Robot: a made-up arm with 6 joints. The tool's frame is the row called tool.
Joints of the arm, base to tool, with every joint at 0 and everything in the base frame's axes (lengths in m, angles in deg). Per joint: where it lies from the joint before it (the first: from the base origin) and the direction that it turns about. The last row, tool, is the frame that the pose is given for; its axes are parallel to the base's.
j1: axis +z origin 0 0 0.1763
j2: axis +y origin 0 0.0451 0
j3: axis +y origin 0 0 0.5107
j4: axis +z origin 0 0 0.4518
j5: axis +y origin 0 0 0
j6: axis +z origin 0 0 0.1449
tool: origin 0 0 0
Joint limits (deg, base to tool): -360..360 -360..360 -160..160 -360..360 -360..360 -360..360
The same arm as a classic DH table. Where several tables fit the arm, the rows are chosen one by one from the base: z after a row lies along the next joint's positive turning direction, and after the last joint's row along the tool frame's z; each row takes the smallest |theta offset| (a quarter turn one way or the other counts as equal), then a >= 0, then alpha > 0; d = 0 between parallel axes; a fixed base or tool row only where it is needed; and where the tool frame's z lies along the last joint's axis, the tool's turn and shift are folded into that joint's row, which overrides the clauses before.
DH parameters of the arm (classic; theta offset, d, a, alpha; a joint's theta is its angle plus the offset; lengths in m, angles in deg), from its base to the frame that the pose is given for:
j1: 0 0.1763 0 -90
j2: -90 0 0.5107 0
j3: 90 0.0451 0 90
j4: 0 0.4518 0 -90
j5: 0 0 0 90
j6: 0 0.1449 0 0
Joint limits (deg, base to tool): -360..360 -360..360 -160..160 -360..360 -360..360 -360..360

